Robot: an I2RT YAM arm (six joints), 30 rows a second.
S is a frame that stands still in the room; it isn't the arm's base.
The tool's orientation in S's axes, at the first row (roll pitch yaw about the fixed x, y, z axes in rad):
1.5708 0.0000 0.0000
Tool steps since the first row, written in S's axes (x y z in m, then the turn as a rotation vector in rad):
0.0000 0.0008 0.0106 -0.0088 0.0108 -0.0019
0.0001 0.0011 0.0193 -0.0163 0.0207 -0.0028
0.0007 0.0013 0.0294 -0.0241 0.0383 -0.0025
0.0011 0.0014 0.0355 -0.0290 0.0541 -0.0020
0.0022 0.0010 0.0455 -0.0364 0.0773 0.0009
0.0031 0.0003 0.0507 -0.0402 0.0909 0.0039
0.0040 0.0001 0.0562 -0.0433 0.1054 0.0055
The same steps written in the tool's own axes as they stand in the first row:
0.0000 0.0106 -0.0008 -0.0088 -0.0019 -0.0108
0.0001 0.0193 -0.0011 -0.0163 -0.0028 -0.0207
0.0007 0.0294 -0.0013 -0.0241 -0.0025 -0.0383
0.0011 0.0355 -0.0014 -0.0290 -0.0020 -0.0541
0.0022 0.0455 -0.0010 -0.0364 0.0009 -0.0773
0.0031 0.0507 -0.0003 -0.0402 0.0039 -0.0909
0.0040 0.0562 -0.0001 -0.0433 0.0055 -0.1054

